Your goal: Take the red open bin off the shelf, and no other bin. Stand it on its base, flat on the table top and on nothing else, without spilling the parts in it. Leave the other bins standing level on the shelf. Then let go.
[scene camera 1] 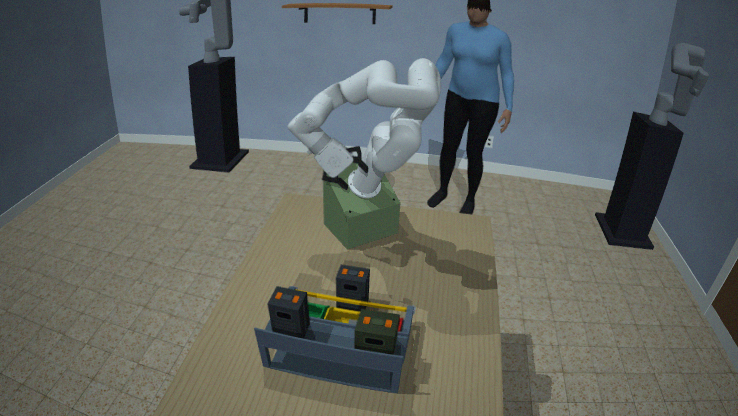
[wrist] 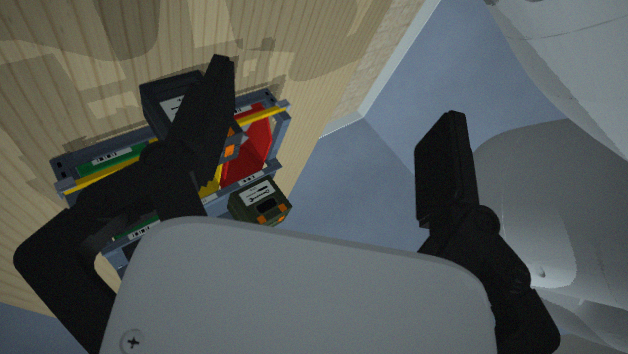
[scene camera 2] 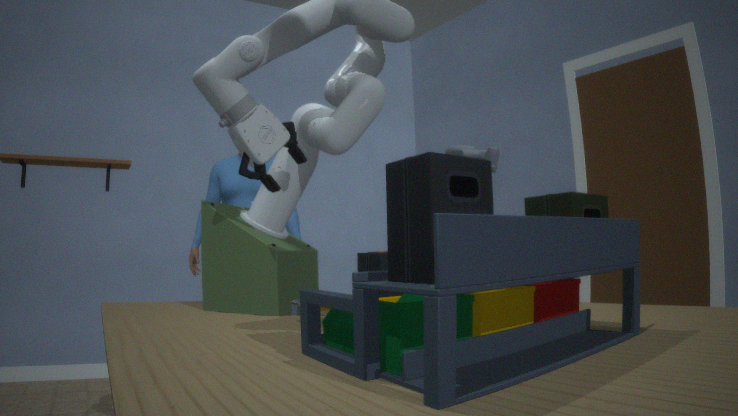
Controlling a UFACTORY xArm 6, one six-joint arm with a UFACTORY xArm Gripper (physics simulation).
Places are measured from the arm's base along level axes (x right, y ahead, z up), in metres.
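Pixels of known places: gripper, between the fingertips: [scene camera 1: 357,179] [wrist: 336,105] [scene camera 2: 290,176]; arm's base, origin of its link: [scene camera 1: 364,184] [scene camera 2: 263,226].
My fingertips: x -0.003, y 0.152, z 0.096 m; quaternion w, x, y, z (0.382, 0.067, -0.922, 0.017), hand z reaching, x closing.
Observation:
For each thing: its top centre in the pictures, then the offset to it from my fingertips. Level surfaces: height alone.
- red open bin, centre of its top: [scene camera 2: 515,280] [wrist: 248,159] [scene camera 1: 381,326] dx -0.160, dy +0.445, dz -0.207 m
- yellow bin, centre of its top: [scene camera 2: 462,287] [wrist: 197,182] [scene camera 1: 342,319] dx -0.048, dy +0.442, dz -0.207 m
- yellow bar, centre of its top: [wrist: 193,142] [scene camera 1: 350,300] dx -0.050, dy +0.339, dz -0.223 m
- green bin, centre of its top: [scene camera 2: 392,294] [scene camera 1: 304,312] dx +0.064, dy +0.439, dz -0.207 m
- olive case, centre of its top: [scene camera 2: 567,196] [wrist: 270,224] [scene camera 1: 377,322] dx -0.158, dy +0.544, dz -0.091 m
- wooden table, height of its surface: dz -0.288 m
The red open bin [scene camera 1: 401,324] [scene camera 2: 557,299] [wrist: 257,150] sits in the shelf [scene camera 1: 315,347] [scene camera 2: 537,248] [wrist: 283,131] at one end of the row, beside the yellow bin [scene camera 1: 343,316] [scene camera 2: 503,310]. In the wrist view a grey part shows in the red bin, and a yellow bar [scene camera 1: 356,300] [wrist: 265,115] crosses above it. A green bin [scene camera 1: 316,310] [scene camera 2: 403,320] sits at the other side of the yellow one. My gripper [scene camera 1: 354,176] [scene camera 2: 289,173] [wrist: 336,105] is open and empty, high up near the arm's base, well away from the shelf.
A dark case [scene camera 1: 288,312] [scene camera 2: 439,222] and an olive case [scene camera 1: 376,333] [scene camera 2: 565,204] [wrist: 245,215] stand on the shelf's upper board. Another dark case [scene camera 1: 352,284] [scene camera 2: 372,262] stands by the bar side. The shelf stands on the wooden table [scene camera 1: 439,361] [scene camera 2: 206,351]. A person [scene camera 1: 478,67] stands behind.

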